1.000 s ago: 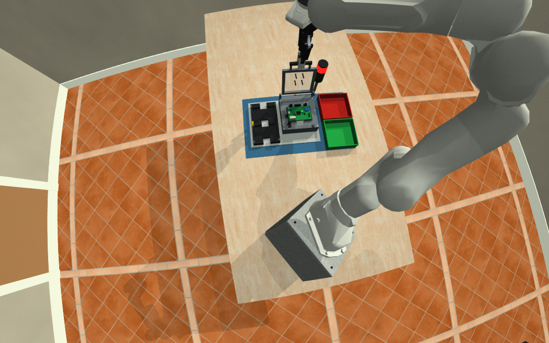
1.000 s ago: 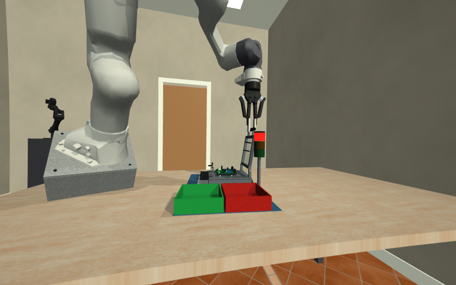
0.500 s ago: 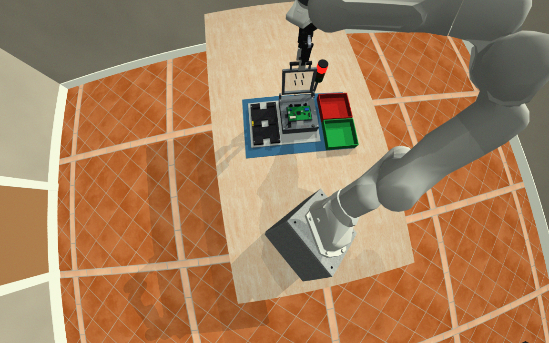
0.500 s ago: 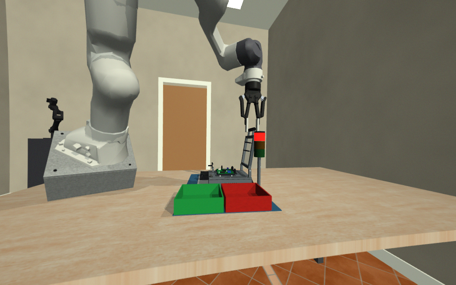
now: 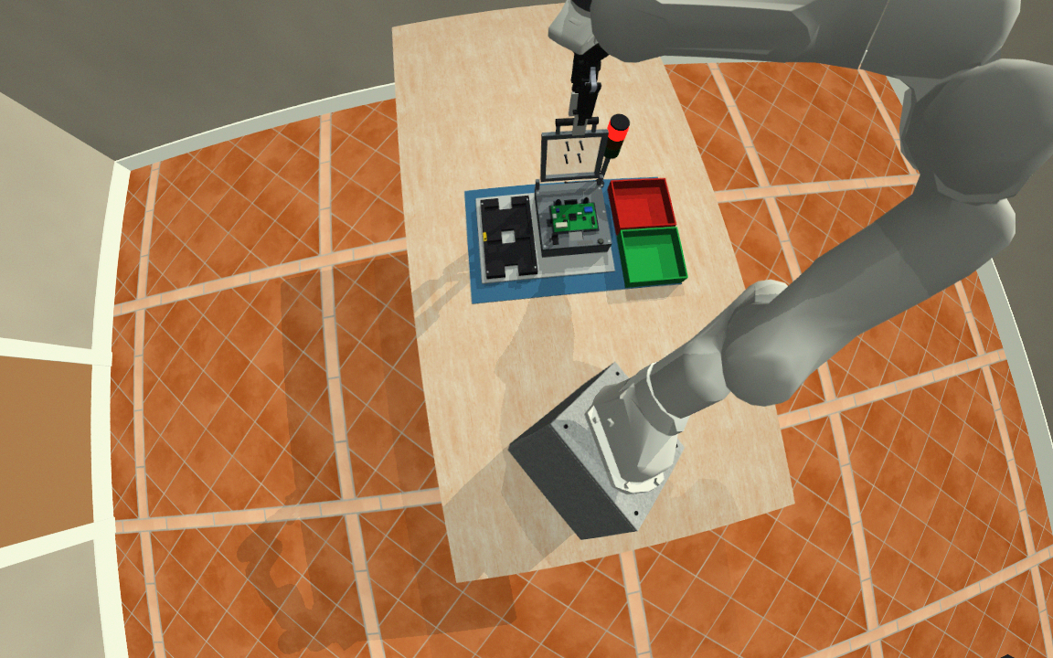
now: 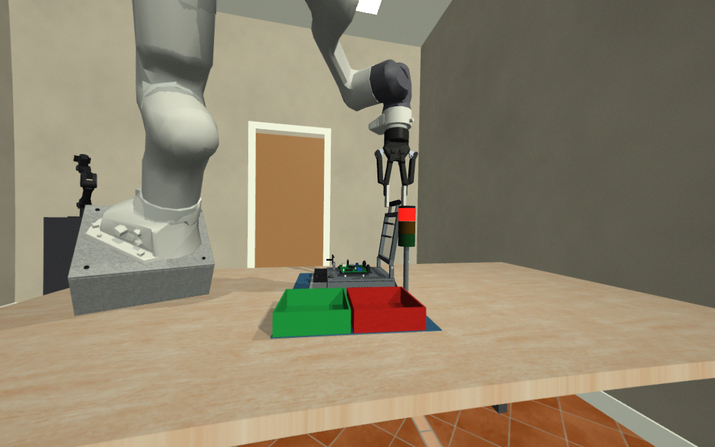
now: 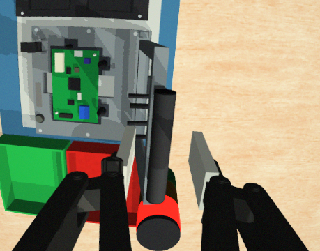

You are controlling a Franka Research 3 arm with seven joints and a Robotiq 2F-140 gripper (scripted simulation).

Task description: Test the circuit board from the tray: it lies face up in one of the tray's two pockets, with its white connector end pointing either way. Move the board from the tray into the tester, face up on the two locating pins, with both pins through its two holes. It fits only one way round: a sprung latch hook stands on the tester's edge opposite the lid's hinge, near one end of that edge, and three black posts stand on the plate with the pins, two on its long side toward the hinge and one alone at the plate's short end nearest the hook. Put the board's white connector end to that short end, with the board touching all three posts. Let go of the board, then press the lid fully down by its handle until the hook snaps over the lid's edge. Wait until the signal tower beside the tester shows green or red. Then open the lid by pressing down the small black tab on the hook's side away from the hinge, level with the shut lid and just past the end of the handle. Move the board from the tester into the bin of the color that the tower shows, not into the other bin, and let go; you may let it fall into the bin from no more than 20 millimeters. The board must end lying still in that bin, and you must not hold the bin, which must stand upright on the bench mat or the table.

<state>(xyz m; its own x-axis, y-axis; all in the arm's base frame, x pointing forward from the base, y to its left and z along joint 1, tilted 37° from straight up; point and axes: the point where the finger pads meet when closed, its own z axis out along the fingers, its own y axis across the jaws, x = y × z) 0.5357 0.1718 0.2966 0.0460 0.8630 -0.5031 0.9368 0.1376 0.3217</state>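
My gripper is now 22 cm above the green circuit board, 13 cm past it and 1 cm to the right of it. Also, from my hand: latch hook (20 cm below, 19 cm behind, 7 cm to the left); then tester plate (22 cm below, 12 cm behind, 1 cm to the left); then tester lid (11 cm below, 2 cm behind).
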